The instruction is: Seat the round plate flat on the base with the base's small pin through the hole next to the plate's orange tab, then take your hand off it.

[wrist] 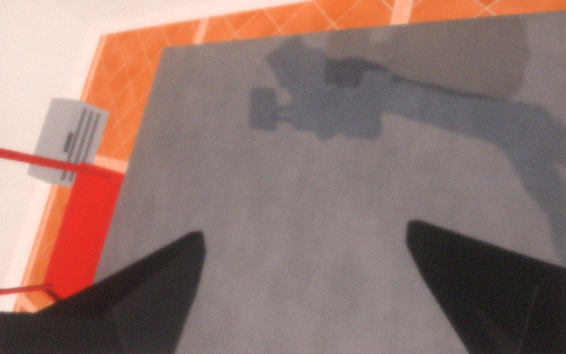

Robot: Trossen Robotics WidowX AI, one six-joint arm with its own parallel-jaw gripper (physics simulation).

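Frame: origin at the arm's base, x left, y back, z up, level; metres.
Where they show: gripper, fingertip midpoint: [305,236].
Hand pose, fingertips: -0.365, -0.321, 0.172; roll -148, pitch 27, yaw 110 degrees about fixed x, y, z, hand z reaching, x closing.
After its pixels a point has its place, as x, y, z.
My gripper [305,236] {-0.364, -0.321, 0.172} is open, with its two black fingers wide apart at the lower left and lower right of the wrist view. Grey table surface shows between the fingers, and nothing is held. The round plate with its orange tab does not show in this view. The base with its small pin does not show either.
The grey table [300,190] {-0.396, -0.448, -0.077} fills most of the view, with the arm's shadow across its upper right. Its far and left edges show. Beyond the left edge are a red object [85,225] with thin bars and a pale slatted box [70,140], over orange floor tiles [120,90].
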